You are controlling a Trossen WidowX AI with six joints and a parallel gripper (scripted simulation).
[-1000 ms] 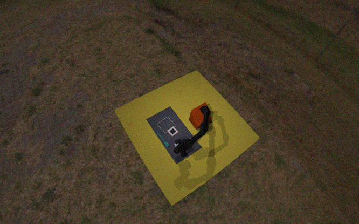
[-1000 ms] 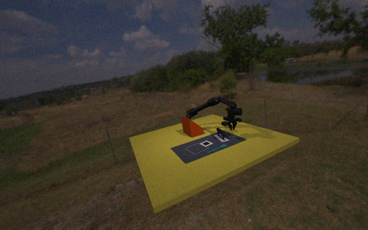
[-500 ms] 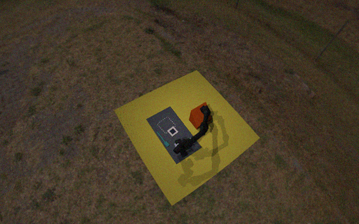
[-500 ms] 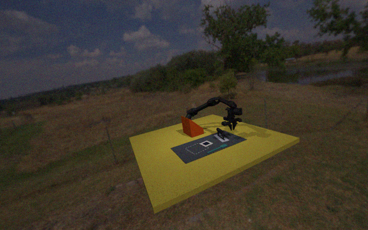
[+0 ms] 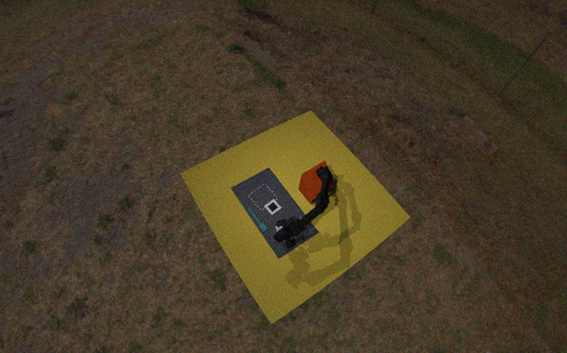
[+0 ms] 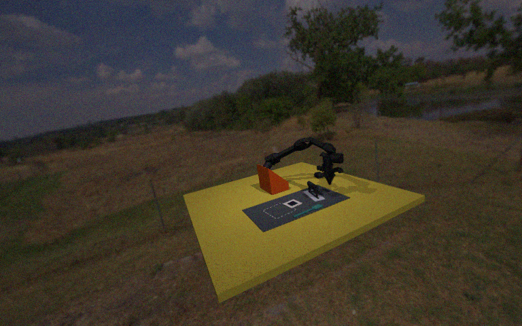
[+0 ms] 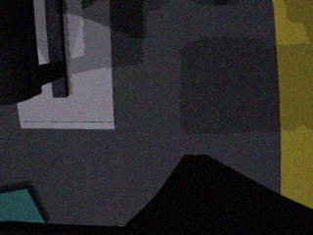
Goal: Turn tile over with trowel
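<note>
Right now my gripper tip is 9 cm past the trowel, 6 cm to the left of it and 5 cm above it. Also, from my gripper tip: dark grey mat 10 cm behind, 23 cm to the right, 11 cm below; then teal bar 4 cm ahead, 23 cm to the right, 8 cm below; then tile 11 cm behind, 25 cm to the right, 8 cm below.
</note>
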